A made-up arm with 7 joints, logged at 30 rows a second.
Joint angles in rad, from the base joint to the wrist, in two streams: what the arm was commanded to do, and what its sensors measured. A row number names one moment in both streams.
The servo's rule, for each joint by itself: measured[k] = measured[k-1] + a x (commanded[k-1-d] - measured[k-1]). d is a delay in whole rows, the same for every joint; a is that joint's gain. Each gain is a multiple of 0.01, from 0.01 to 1. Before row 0 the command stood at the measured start. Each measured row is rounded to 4 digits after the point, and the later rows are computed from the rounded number. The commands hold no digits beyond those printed.
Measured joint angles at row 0:
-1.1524 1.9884 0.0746 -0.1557 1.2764 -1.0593 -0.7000
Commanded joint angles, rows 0 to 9:
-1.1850 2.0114 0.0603 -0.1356 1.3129 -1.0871 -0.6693
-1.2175 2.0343 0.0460 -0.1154 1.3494 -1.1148 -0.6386
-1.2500 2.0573 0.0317 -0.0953 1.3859 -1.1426 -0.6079
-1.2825 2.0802 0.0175 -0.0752 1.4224 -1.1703 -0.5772
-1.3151 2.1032 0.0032 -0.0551 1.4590 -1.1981 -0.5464
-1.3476 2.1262 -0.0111 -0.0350 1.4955 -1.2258 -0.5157
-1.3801 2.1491 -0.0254 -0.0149 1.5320 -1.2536 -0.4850
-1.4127 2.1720 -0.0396 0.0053 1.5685 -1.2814 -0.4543
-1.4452 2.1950 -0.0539 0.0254 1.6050 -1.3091 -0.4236
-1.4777 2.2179 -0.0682 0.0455 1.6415 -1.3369 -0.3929
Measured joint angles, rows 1 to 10:
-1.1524 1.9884 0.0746 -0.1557 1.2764 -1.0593 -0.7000
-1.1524 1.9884 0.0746 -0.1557 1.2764 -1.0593 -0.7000
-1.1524 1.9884 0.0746 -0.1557 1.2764 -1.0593 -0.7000
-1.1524 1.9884 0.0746 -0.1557 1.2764 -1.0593 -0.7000
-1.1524 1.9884 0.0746 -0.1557 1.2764 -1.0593 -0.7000
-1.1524 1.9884 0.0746 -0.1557 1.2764 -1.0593 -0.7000
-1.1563 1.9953 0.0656 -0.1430 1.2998 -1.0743 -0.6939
-1.1636 2.0070 0.0533 -0.1256 1.3315 -1.0962 -0.6828
-1.1740 2.0221 0.0397 -0.1065 1.3663 -1.1213 -0.6678
-1.1870 2.0395 0.0257 -0.0868 1.4022 -1.1478 -0.6497
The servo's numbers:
d 6
a 0.12 0.30 0.63 0.63 0.64 0.54 0.20

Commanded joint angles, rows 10 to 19:
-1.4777 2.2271 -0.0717 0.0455 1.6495 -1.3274 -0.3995
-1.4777 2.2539 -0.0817 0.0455 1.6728 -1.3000 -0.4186
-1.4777 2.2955 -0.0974 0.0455 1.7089 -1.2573 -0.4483
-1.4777 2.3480 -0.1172 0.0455 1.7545 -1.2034 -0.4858
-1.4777 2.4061 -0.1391 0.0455 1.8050 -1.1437 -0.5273
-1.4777 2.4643 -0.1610 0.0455 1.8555 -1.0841 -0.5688
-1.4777 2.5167 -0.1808 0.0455 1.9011 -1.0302 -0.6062
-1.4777 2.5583 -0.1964 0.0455 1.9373 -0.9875 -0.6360
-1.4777 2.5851 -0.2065 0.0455 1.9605 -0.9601 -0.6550
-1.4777 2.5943 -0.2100 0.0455 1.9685 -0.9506 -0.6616
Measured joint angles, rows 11 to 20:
-1.2024 2.0586 0.0115 -0.0668 1.4386 -1.1750 -0.6290
-1.2198 2.0789 -0.0027 -0.0468 1.4750 -1.2024 -0.6063
-1.2390 2.1000 -0.0170 -0.0267 1.5115 -1.2300 -0.5820
-1.2598 2.1216 -0.0312 -0.0065 1.5480 -1.2578 -0.5565
-1.2820 2.1436 -0.0455 0.0136 1.5845 -1.2855 -0.5299
-1.3055 2.1659 -0.0598 0.0337 1.6210 -1.3133 -0.5025
-1.3262 2.1843 -0.0673 0.0411 1.6392 -1.3209 -0.4819
-1.3444 2.2052 -0.0764 0.0439 1.6607 -1.3096 -0.4692
-1.3604 2.2323 -0.0896 0.0449 1.6915 -1.2814 -0.4650
-1.3745 2.2670 -0.1070 0.0453 1.7318 -1.2393 -0.4692

